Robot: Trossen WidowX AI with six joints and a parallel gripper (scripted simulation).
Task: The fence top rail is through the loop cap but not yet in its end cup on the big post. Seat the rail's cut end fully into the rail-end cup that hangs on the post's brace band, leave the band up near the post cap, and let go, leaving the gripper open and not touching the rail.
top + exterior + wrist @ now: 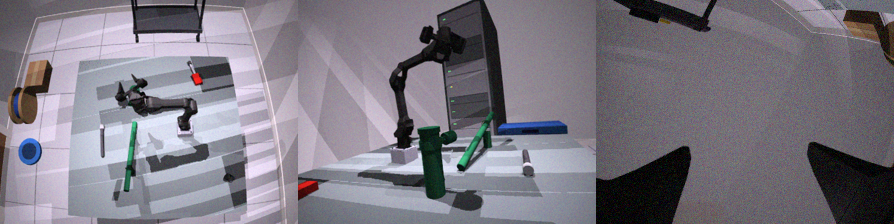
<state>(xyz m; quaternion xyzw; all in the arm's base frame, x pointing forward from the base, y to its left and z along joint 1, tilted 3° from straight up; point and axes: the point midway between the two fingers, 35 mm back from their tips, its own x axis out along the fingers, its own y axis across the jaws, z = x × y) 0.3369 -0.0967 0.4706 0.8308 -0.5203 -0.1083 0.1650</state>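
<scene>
Now: gripper tip 380 mm above the rail-end cup and 40 mm to the left of it. The rest, counted from my gripper tip: loop-cap post 430 mm to the left, 430 mm below; then small black object 710 mm behind, 520 mm below, 480 mm to the left; then red-headed tool 520 mm below, 450 mm behind, 390 mm to the right.
</scene>
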